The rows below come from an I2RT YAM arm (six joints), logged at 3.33 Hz.
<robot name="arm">
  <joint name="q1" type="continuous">
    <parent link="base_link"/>
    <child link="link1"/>
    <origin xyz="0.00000 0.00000 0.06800" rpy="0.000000 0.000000 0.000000"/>
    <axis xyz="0 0 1"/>
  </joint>
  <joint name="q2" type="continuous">
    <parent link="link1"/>
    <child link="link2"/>
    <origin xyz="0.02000 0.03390 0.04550" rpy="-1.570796 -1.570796 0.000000"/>
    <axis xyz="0 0 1"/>
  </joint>
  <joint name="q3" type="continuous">
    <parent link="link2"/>
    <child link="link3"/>
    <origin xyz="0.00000 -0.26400 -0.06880" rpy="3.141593 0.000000 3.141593"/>
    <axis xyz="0 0 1"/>
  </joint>
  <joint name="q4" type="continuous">
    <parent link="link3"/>
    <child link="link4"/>
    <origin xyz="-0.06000 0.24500 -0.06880" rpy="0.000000 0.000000 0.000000"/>
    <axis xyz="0 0 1"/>
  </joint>
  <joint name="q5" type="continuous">
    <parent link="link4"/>
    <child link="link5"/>
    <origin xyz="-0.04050 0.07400 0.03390" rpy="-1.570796 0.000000 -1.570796"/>
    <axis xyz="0 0 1"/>
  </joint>
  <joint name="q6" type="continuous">
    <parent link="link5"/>
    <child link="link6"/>
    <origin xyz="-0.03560 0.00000 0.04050" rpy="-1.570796 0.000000 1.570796"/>
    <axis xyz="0 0 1"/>
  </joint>
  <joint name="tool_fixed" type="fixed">
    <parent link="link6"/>
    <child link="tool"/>
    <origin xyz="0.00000 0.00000 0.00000" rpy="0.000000 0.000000 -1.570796"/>
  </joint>
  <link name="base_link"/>
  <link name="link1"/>
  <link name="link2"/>
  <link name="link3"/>
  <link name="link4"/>
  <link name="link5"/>
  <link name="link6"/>
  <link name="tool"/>
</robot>
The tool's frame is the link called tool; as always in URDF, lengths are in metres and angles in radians. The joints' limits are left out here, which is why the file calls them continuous.
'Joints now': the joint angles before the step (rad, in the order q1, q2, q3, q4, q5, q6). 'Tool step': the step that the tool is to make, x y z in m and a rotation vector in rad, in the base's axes. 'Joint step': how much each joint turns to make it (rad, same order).
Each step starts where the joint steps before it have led.
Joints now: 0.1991 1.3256 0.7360 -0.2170 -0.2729 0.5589
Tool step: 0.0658 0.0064 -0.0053 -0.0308 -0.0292 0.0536
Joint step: -0.0230 0.2718 0.2153 0.0559 -0.0272 -0.0834
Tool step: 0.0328 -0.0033 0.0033 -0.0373 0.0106 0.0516
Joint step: -0.0272 0.1199 0.1582 -0.0814 -0.0274 -0.0860
